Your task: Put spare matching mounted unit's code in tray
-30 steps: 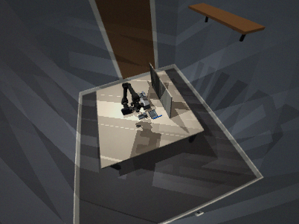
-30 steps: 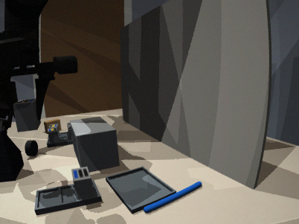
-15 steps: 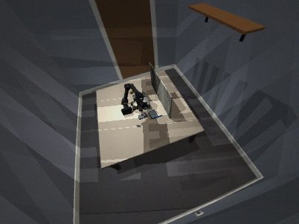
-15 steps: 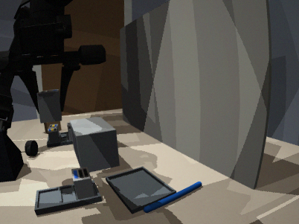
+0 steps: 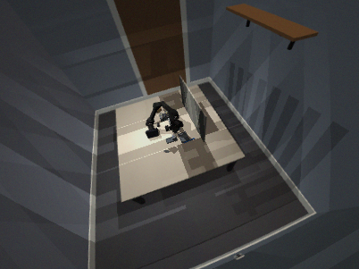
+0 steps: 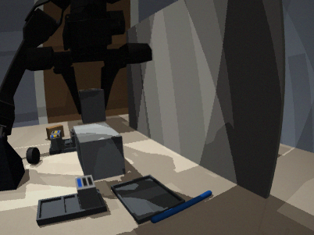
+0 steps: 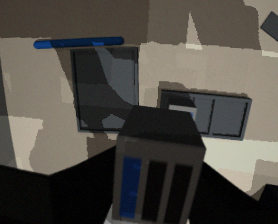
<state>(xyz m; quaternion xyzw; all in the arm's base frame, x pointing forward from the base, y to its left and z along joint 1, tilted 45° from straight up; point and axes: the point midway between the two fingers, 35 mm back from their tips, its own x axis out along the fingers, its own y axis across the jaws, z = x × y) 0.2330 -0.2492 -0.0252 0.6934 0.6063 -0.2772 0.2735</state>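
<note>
The dark tray lies 80 mm ahead of my gripper tip and 180 mm below it. The rest, counted from my gripper tip: blue pen 130 mm ahead, 70 mm to the right, 180 mm below; then grey spare block 20 mm above; then dark rack 60 mm behind, 20 mm to the left, 170 mm below.
</note>
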